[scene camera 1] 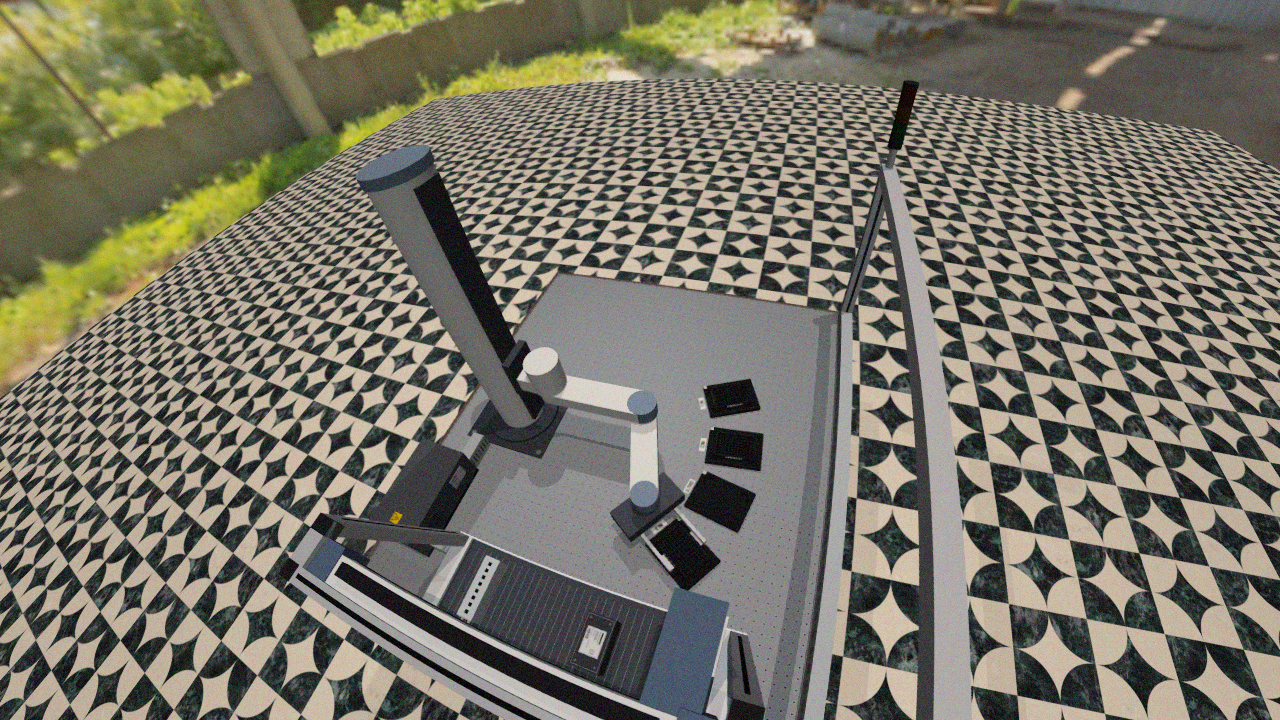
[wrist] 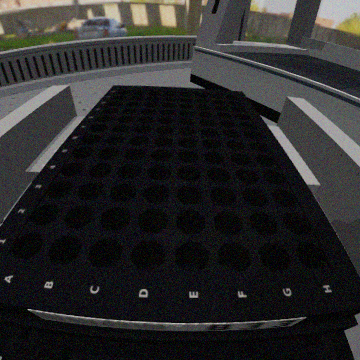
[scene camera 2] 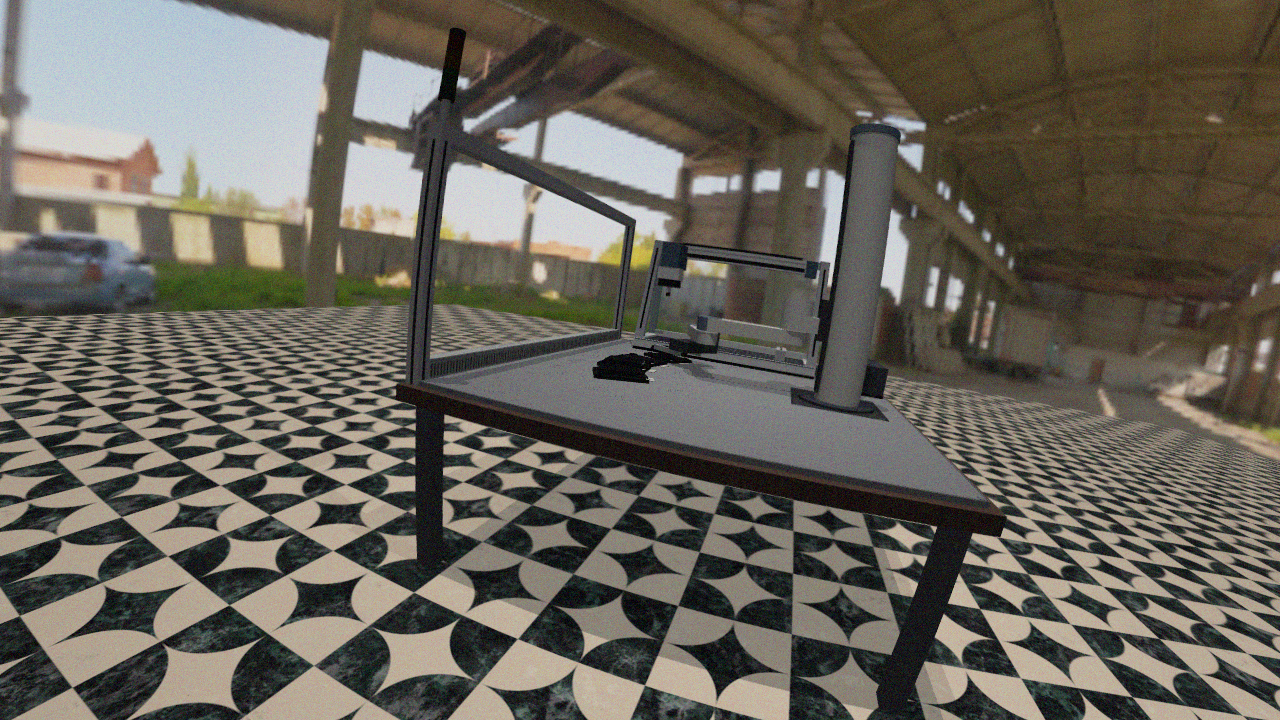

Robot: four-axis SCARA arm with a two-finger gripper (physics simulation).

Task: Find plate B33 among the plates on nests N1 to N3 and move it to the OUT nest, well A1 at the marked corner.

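Places are measured from the arm's base along level axes (x ahead, y left, z up), in millimetres.
Pixels of known places: gripper, fingertip midpoint: [scene camera 1: 688, 556] [wrist: 177, 107] [scene camera 2: 665, 346]; arm's base at its link origin: [scene camera 1: 524, 412] [scene camera 2: 834, 406].
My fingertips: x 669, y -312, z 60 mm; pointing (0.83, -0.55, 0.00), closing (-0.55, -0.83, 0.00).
For each thing: its middle in the pictures, then the offset to it from my fingertips. "spot": a spot on its surface instead. Level surfaces: height alone.
- black multi-well plate at the middle of its body: [wrist: 174, 150] [scene camera 1: 681, 549] 21 mm back, 14 mm left, 8 mm down
- pale label strip at a spot on its surface: [wrist: 165, 322] spot: 73 mm back, 48 mm left, 2 mm down
- ribbed conveyor at its surface level: 2 mm up
- small dark labelled box at a spot on its surface: [scene camera 1: 595, 642] spot: 133 mm back, 262 mm right, 73 mm up
- blue block at a spot on its surface: [scene camera 1: 687, 635] spot: 65 mm ahead, 212 mm right, 441 mm up
- dark control box at a spot on its surface: [scene camera 1: 420, 492] spot: 762 mm back, 95 mm right, 68 mm up
- frame post at the middle of its body: [scene camera 2: 425, 263] [scene camera 1: 862, 258] 355 mm ahead, 1017 mm left, 230 mm up
My gripper [scene camera 1: 687, 554] [wrist: 177, 107] is shut on a black multi-well plate [scene camera 1: 682, 562] [wrist: 172, 172], with one finger along each long side. The plate looks level. In the wrist view its well A1 [wrist: 27, 246] is at the near left corner, and a pale label strip [wrist: 165, 322] on its near edge is too foreshortened to read. It is over the nest position nearest the conveyor; its exact height is hard to tell. Three more black positions lie in an arc: one beside it [scene camera 1: 720, 501], a middle one [scene camera 1: 734, 448] and a far one [scene camera 1: 732, 397]. Their nest names are not readable.
A ribbed conveyor [scene camera 1: 537, 595] [wrist: 315, 70] runs close by, carrying a small dark labelled box [scene camera 1: 595, 642]. A blue block [scene camera 1: 687, 635] stands at its end. The arm's column [scene camera 1: 447, 295] [scene camera 2: 868, 268] and a dark control box [scene camera 1: 420, 492] stand on the table. A frame post [scene camera 2: 429, 259] rises at the table's edge.
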